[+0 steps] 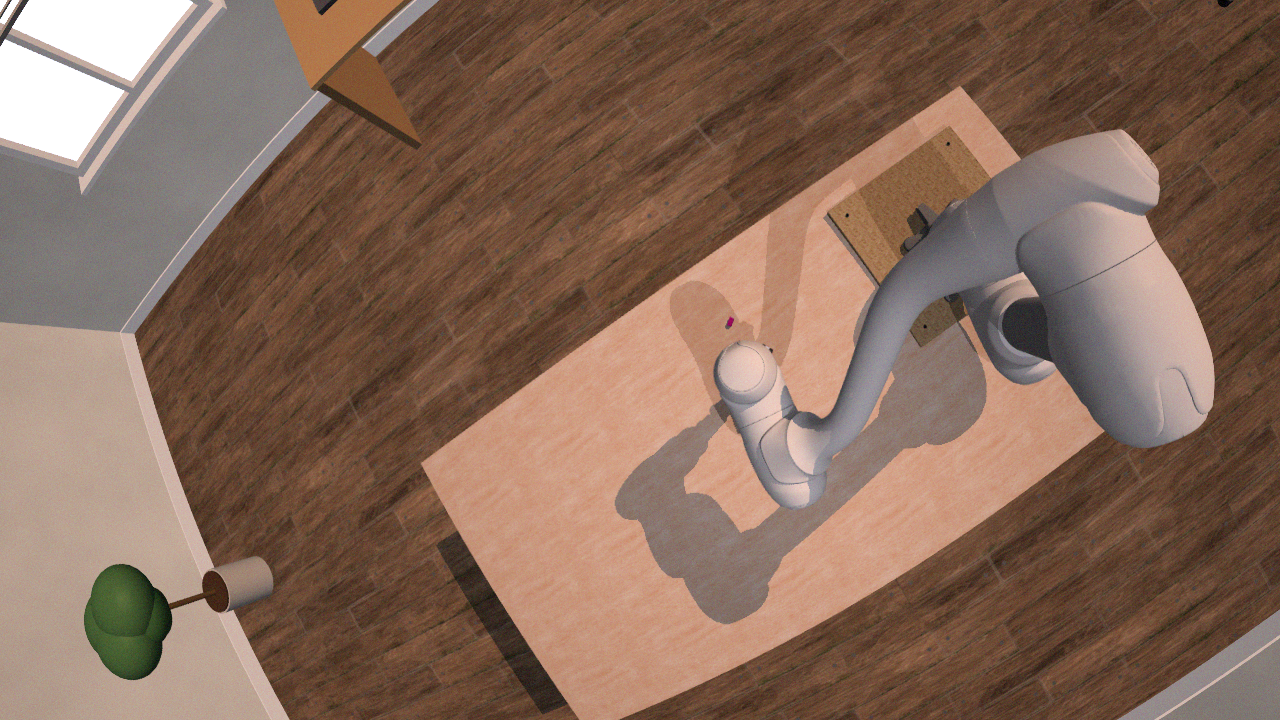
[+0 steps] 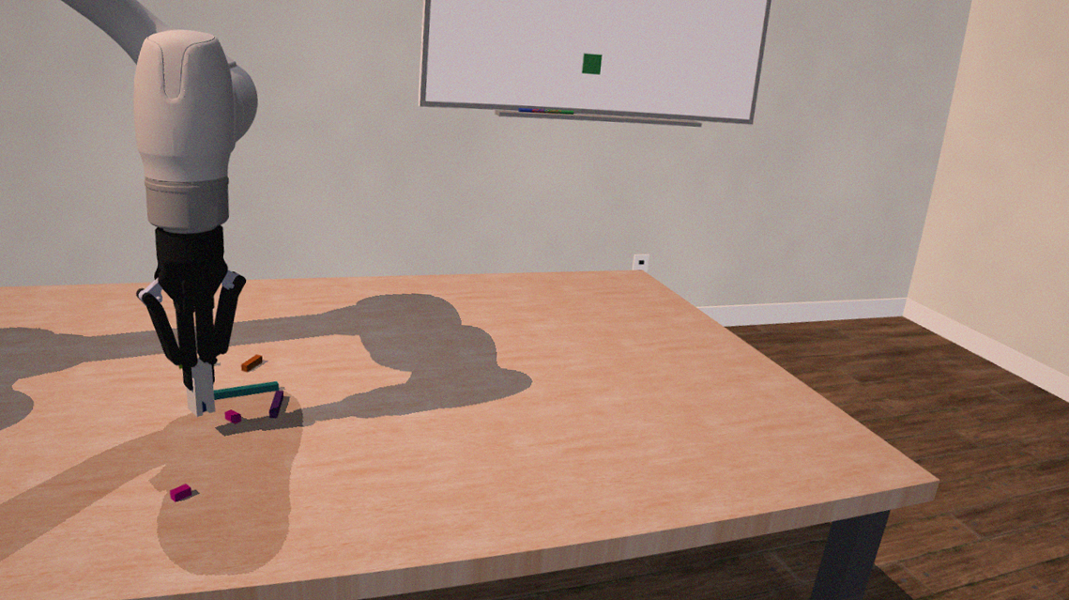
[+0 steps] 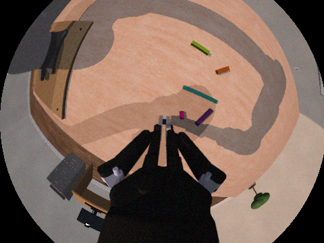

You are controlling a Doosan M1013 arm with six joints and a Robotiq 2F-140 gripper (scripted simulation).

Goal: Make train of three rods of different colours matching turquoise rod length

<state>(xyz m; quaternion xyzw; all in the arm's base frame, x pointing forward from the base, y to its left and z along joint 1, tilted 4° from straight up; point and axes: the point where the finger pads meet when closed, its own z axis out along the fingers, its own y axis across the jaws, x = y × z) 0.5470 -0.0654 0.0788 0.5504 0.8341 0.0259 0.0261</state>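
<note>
Now: the orange rod 190 mm to the left of my hand, 80 mm ahead of it and 60 mm below it. Round my hand: purple rod (100 mm ahead, 60 mm below, 50 mm to the left); then turquoise rod (100 mm to the left, 60 mm below, 50 mm ahead); then blue rod (30 mm below).
</note>
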